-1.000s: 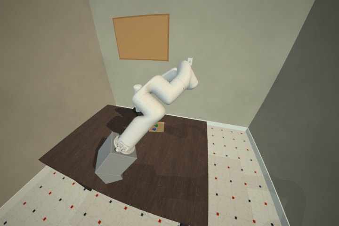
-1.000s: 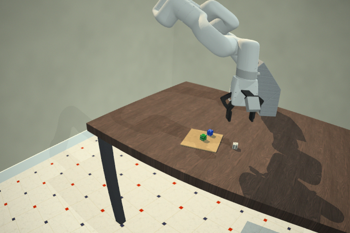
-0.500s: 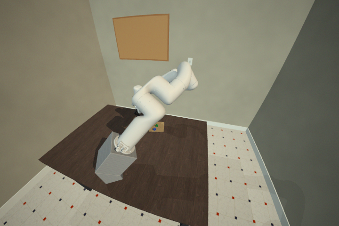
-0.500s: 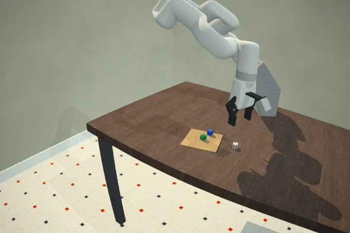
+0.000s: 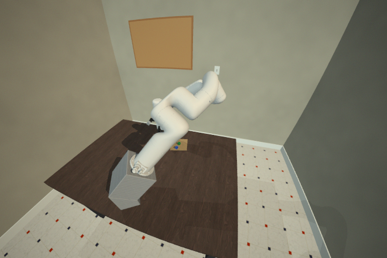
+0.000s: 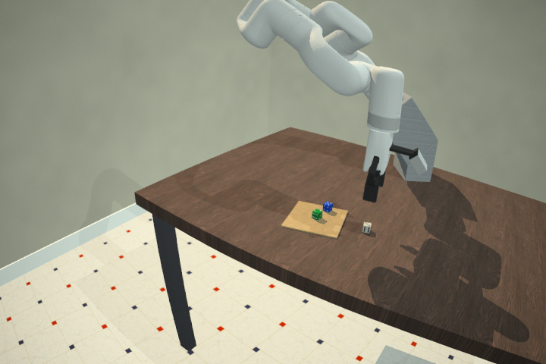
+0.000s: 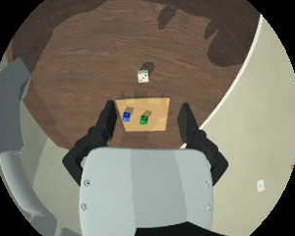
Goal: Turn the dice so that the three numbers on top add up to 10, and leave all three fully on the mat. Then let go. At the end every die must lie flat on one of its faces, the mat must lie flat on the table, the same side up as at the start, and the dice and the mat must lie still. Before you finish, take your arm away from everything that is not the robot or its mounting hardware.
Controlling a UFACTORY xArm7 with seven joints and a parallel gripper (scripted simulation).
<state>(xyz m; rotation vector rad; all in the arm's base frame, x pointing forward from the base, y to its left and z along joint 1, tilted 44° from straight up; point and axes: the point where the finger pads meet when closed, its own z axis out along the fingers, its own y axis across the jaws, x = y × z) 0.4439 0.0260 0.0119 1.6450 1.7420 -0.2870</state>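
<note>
Right now the white die is 110 mm below my hand and 10 mm behind it. Round my hand: green die (130 mm to the right, 110 mm below, 10 mm behind); then tan mat (130 mm to the right, 120 mm below, 10 mm behind); then blue die (120 mm to the right, 110 mm below, 60 mm behind).
</note>
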